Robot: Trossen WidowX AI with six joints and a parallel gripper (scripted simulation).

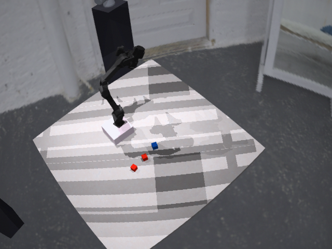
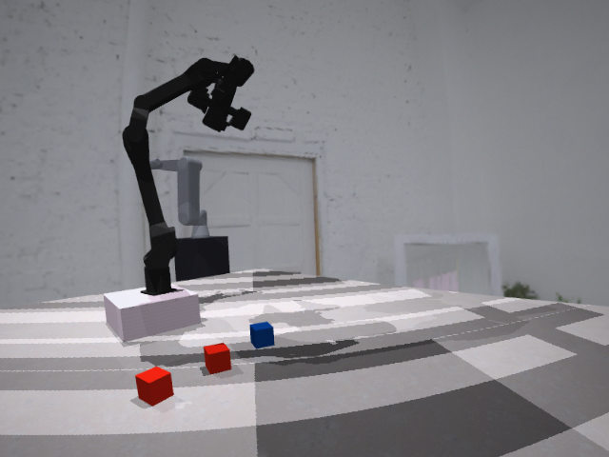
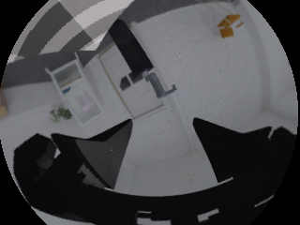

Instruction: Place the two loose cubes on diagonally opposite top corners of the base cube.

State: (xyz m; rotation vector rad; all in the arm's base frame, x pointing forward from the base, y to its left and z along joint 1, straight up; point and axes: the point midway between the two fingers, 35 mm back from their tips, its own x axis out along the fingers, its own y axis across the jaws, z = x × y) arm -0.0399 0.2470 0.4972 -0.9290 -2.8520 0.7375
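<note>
My gripper tip is now 550 mm above the blue base cube, 370 mm short of it and 240 mm to the left of it.
</note>
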